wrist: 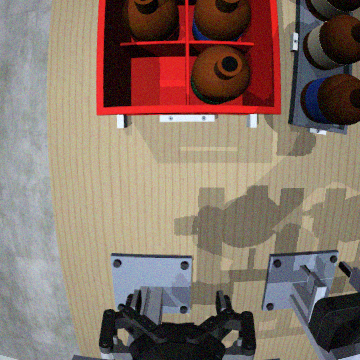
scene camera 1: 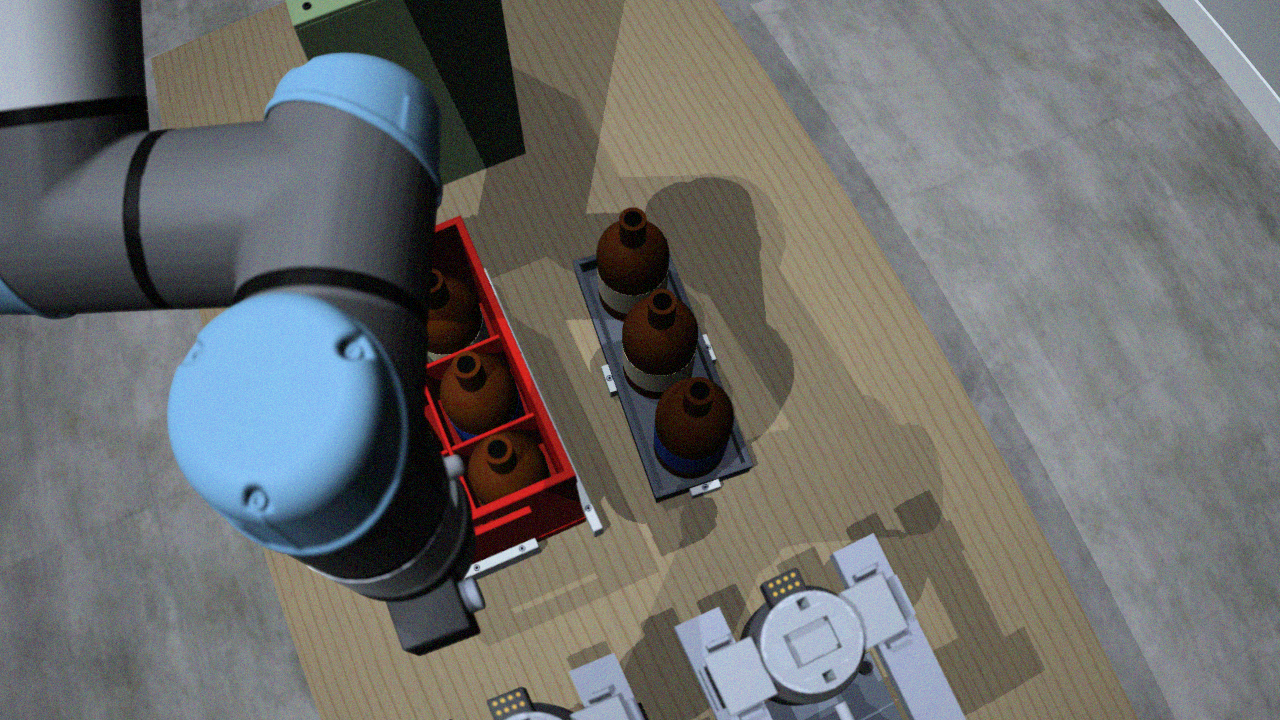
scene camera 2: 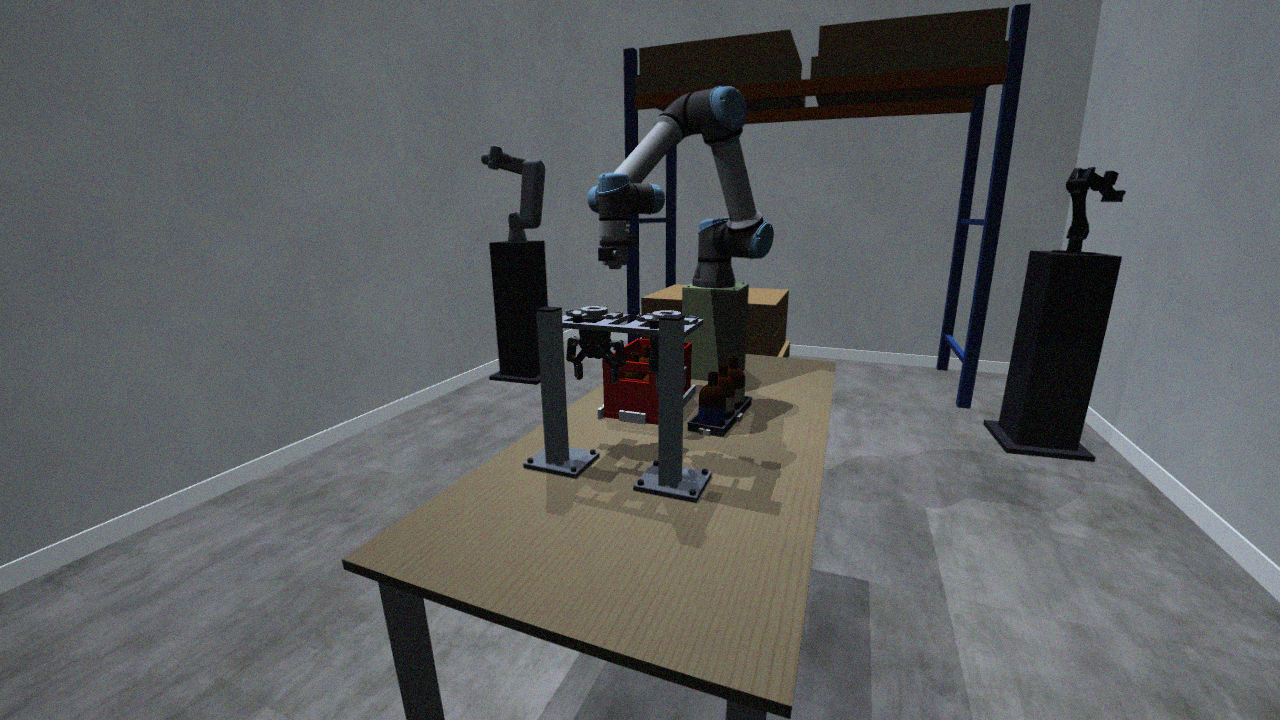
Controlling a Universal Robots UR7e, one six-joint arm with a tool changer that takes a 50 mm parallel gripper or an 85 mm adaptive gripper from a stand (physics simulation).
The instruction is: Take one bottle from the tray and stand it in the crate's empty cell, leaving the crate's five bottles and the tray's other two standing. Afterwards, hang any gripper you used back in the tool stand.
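Where they show: arm's base, origin of its link: [scene camera 2: 713, 285].
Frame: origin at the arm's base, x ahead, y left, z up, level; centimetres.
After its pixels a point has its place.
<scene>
The arm's bare tool flange [scene camera 2: 613, 255] @(x 65.2, y -12.9, z 14.9 cm) carries no gripper and is high above the table. The adaptive gripper [scene camera 2: 597, 371] [wrist: 177, 305] hangs in the tool stand [scene camera 1: 917, 667] @(x 79.1, y 8.1, z 1.5 cm) [scene camera 2: 670, 402] @(x 87.2, y 7.2, z -12.6 cm) [wrist: 150, 270] @(x 78.5, y -20.5, z -31.5 cm), fingers spread and empty. A second gripper's round coupling [scene camera 1: 810, 640] @(x 74.0, y 3.0, z 2.1 cm) sits beside it in the stand. The red crate [scene camera 1: 542, 407] @(x 46.6, y -3.3, z -15.2 cm) [scene camera 2: 631, 398] @(x 52.5, y -13.2, z -25.9 cm) [wrist: 188, 110] @(x 52.5, y -12.8, z -15.2 cm) holds upright brown bottles; its empty cell [wrist: 157, 82] @(x 47.4, y -16.8, z -31.9 cm) is the near left one in the wrist view, hidden by the arm in scene camera 1. Three bottles [scene camera 1: 632, 255] @(x 34.8, y 11.6, z -20.5 cm) [scene camera 1: 660, 335] @(x 43.5, y 9.9, z -20.4 cm) [scene camera 1: 693, 425] @(x 52.5, y 8.3, z -20.5 cm) stand in the grey tray [scene camera 1: 640, 429] @(x 47.3, y 5.9, z -32.2 cm) [wrist: 297, 117] @(x 53.8, y 5.3, z -32.2 cm).
The green pedestal [scene camera 1: 358, 53] @(x 9.4, y -4.5, z -6.4 cm) [scene camera 2: 716, 322] @(x 9.9, y 3.1, z -11.4 cm) stands behind the crate. White brackets [scene camera 1: 505, 557] @(x 53.4, y -12.2, z -29.7 cm) [wrist: 187, 118] @(x 53.4, y -12.7, z -29.7 cm) sit along the crate's foot. The stand's tall posts rise at the near side of crate and tray. The tray lies right of the crate with a gap between them.
</scene>
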